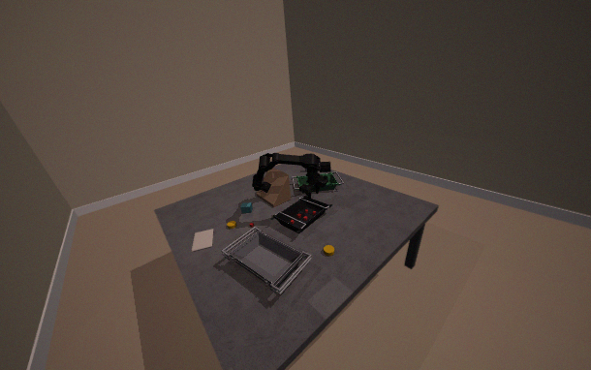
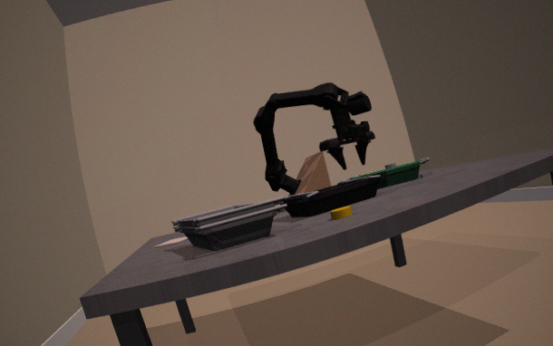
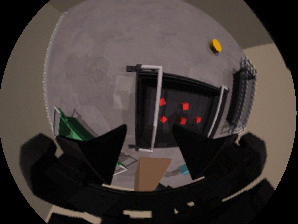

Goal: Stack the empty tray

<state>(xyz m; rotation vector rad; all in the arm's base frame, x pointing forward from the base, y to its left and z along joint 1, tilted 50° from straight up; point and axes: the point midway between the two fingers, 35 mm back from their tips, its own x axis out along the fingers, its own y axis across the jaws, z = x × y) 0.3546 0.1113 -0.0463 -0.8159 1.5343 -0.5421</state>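
Right now the green tray is 21 cm behind my gripper tip, 23 cm to the left of it and 6 cm below it. Also, from my gripper tip: pale card (23 cm behind, 60 cm to the right, 10 cm below); then teal cube (31 cm behind, 30 cm to the right, 8 cm below); then grey cylinder (48 cm behind, 40 cm to the left, 7 cm below).
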